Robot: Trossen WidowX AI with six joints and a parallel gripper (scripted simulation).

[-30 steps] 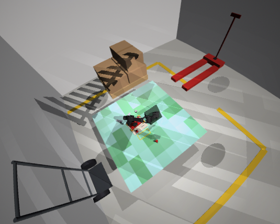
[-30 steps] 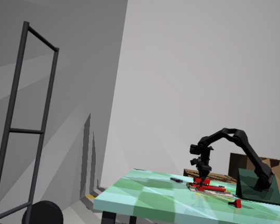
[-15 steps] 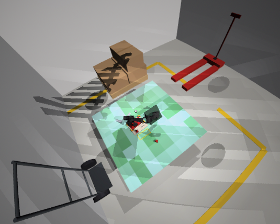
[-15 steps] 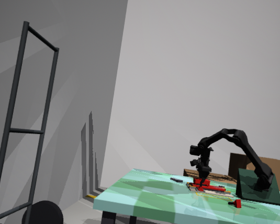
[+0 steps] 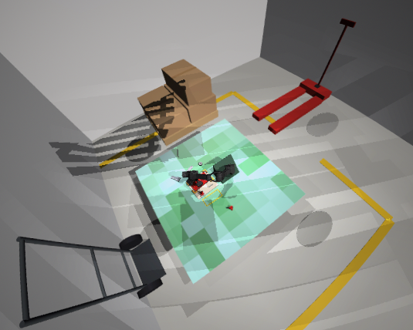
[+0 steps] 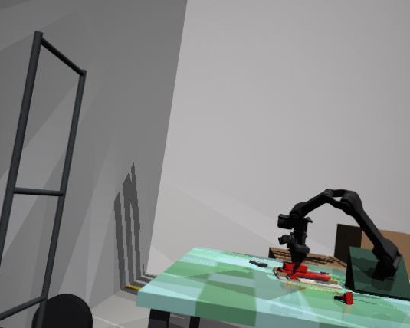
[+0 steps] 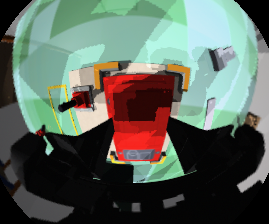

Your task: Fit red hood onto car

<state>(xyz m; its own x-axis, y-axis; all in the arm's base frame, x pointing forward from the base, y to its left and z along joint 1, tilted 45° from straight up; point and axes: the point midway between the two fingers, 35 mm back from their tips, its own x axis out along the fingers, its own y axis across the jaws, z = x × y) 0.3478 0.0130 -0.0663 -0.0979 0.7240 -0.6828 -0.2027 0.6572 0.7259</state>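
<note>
The red hood lies 1 cm above my gripper tip.
</note>
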